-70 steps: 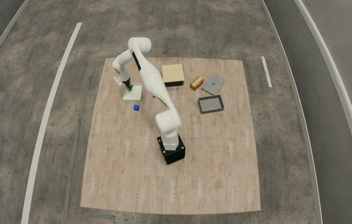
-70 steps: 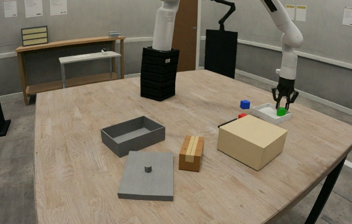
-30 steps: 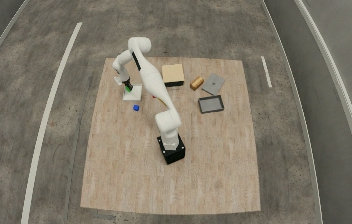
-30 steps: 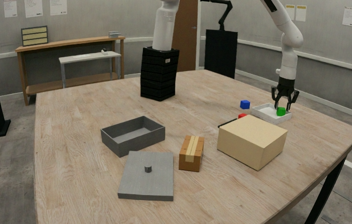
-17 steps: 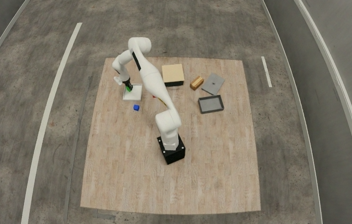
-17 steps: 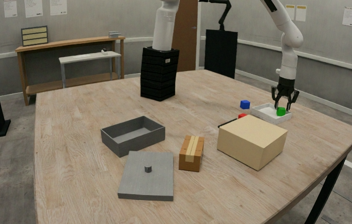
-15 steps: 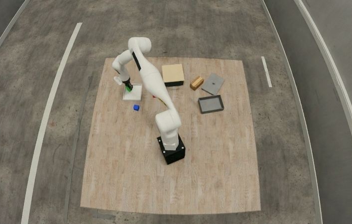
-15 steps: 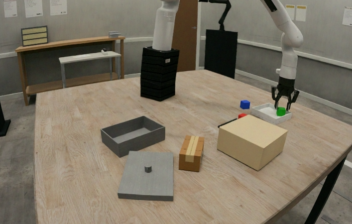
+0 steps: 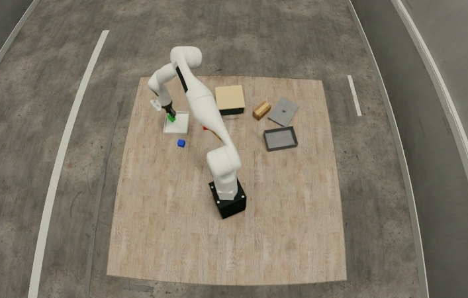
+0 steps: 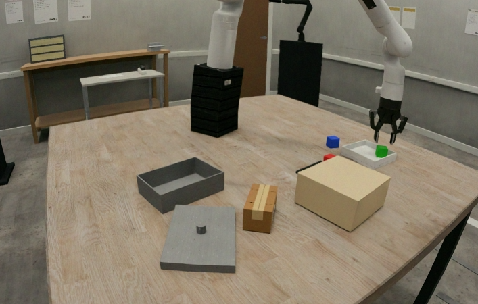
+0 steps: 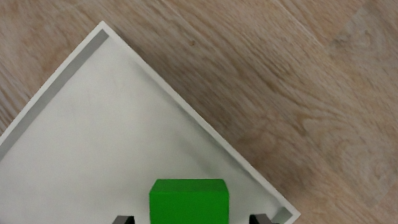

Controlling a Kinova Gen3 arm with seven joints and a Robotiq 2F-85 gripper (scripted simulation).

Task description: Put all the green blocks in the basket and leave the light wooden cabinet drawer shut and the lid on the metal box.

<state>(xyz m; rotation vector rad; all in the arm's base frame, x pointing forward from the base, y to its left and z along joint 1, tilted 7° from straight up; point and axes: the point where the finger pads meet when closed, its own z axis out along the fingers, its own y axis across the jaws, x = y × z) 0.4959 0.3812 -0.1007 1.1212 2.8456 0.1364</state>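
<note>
My gripper is now 9 cm short of the lid, 69 cm to the left of it and 6 cm above it. Round my hand: white basket (3 cm behind, 3 cm to the right, 6 cm below); then red block (4 cm behind, 22 cm to the right, 6 cm below); then drawer (11 cm ahead, 35 cm to the right, 4 cm below).
</note>
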